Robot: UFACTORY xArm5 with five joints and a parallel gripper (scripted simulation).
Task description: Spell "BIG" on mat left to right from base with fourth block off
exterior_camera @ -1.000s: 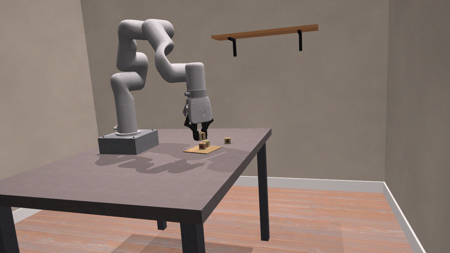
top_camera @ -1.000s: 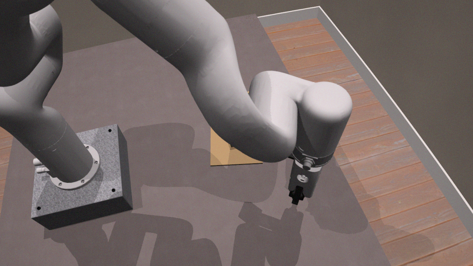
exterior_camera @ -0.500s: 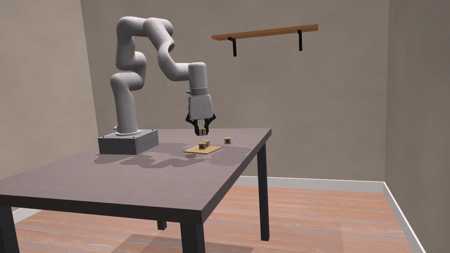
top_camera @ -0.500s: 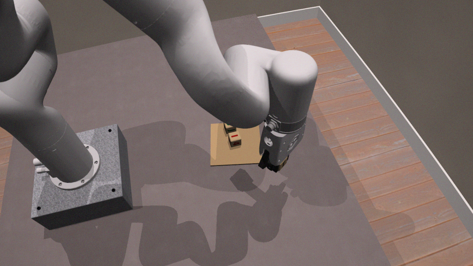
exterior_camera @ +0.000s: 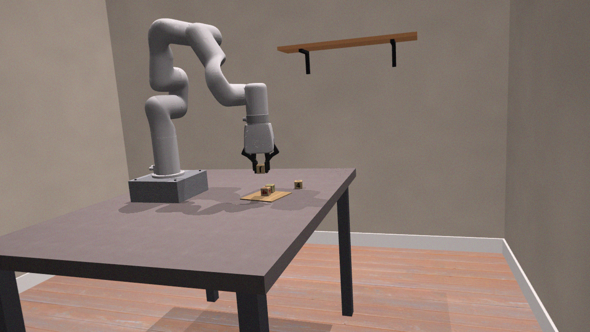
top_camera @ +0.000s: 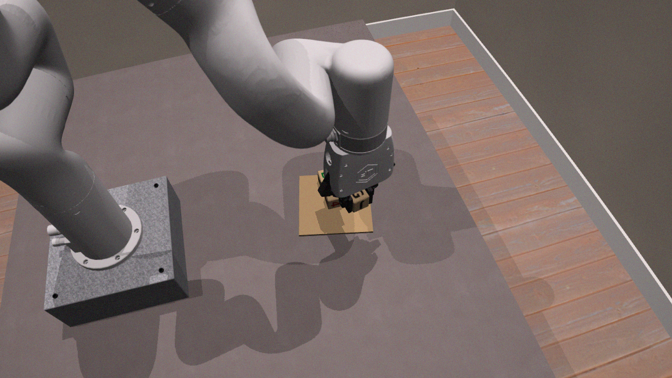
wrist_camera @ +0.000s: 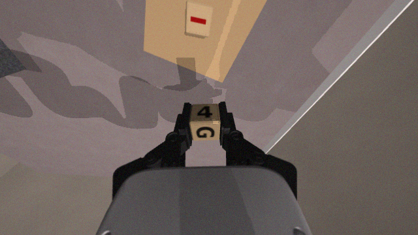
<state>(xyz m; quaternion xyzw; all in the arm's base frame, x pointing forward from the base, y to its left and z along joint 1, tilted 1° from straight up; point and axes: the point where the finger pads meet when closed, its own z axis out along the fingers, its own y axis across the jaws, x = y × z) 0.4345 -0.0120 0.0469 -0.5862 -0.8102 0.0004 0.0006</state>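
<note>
The tan mat lies 3 cm behind my hand, 7 cm to the left of it and 12 cm below it. From my hand the other things lie so: B block (4 cm behind, 12 cm to the left, 11 cm below); G block (1 cm below).
</note>
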